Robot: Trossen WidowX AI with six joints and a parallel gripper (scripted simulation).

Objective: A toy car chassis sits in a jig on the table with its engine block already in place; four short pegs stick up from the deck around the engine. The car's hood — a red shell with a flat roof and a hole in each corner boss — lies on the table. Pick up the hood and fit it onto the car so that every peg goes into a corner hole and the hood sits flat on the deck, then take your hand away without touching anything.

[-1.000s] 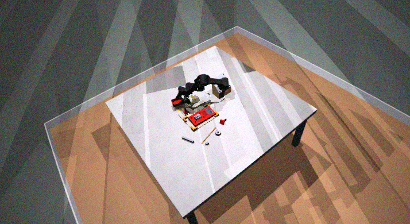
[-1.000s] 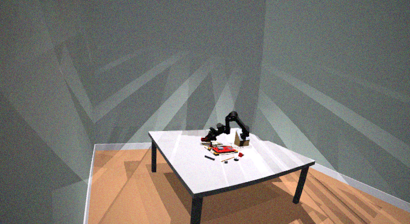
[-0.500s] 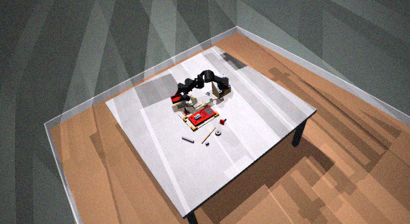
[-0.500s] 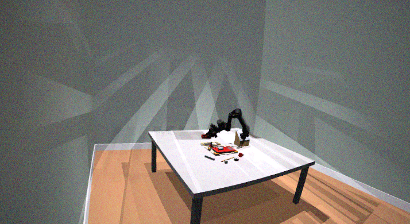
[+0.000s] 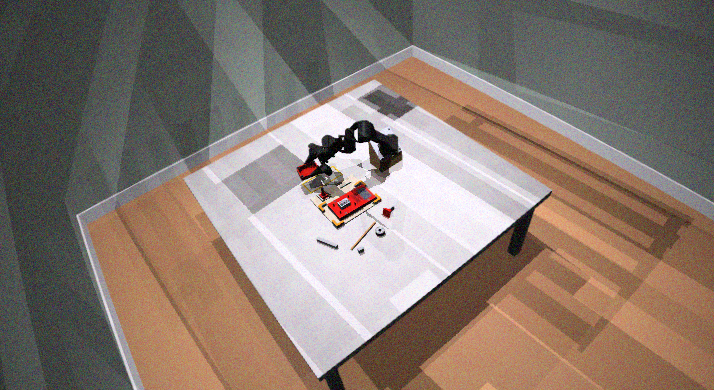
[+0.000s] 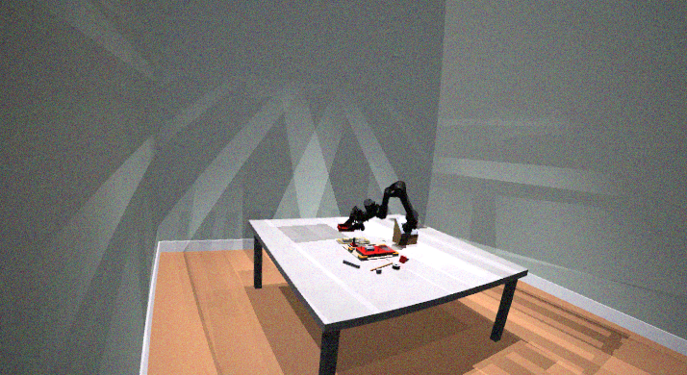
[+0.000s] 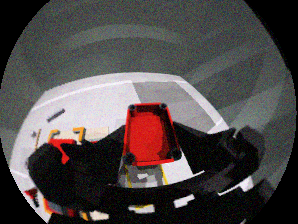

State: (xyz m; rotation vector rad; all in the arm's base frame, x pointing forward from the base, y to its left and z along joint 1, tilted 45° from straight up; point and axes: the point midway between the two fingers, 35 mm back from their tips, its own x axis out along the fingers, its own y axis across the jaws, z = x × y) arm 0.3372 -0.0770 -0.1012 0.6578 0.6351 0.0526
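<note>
My gripper tip is 1 cm past the red hood and 1 cm above it. Also, from my gripper tip: grey engine block: 4 cm behind, 25 cm to the left, 6 cm below; grey bar: 12 cm ahead, 36 cm to the left, 8 cm below; wooden stick: 2 cm behind, 43 cm to the left, 8 cm below.
</note>
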